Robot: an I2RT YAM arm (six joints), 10 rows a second.
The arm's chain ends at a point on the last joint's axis. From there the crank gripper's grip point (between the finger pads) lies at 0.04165 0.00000 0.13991 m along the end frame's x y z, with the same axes.
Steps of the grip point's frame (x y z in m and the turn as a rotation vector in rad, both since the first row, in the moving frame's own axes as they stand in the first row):
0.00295, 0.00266, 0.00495, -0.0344, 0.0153, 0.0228
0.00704, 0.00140, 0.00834, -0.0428, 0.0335, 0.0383
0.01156, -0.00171, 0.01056, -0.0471, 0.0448, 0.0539
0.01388, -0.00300, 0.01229, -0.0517, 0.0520, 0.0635
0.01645, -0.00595, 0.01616, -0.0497, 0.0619, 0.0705
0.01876, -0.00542, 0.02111, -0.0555, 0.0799, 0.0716
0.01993, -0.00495, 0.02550, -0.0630, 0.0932, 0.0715
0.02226, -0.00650, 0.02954, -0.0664, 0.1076, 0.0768
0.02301, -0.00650, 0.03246, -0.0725, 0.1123, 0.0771
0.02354, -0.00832, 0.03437, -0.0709, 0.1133, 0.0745
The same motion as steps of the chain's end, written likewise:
0.00088, -0.00311, 0.00570, -0.0344, 0.0153, 0.0228
0.00252, -0.00624, 0.00997, -0.0428, 0.0335, 0.0383
0.00558, -0.01066, 0.01277, -0.0471, 0.0448, 0.0539
0.00699, -0.01304, 0.01490, -0.0517, 0.0520, 0.0635
0.00823, -0.01606, 0.01925, -0.0497, 0.0619, 0.0705
0.00813, -0.01645, 0.02517, -0.0555, 0.0799, 0.0716
0.00753, -0.01705, 0.03035, -0.0630, 0.0932, 0.0715
0.00798, -0.01937, 0.03523, -0.0664, 0.1076, 0.0768
0.00814, -0.02024, 0.03848, -0.0725, 0.1123, 0.0771
0.00850, -0.02171, 0.04043, -0.0709, 0.1133, 0.0745

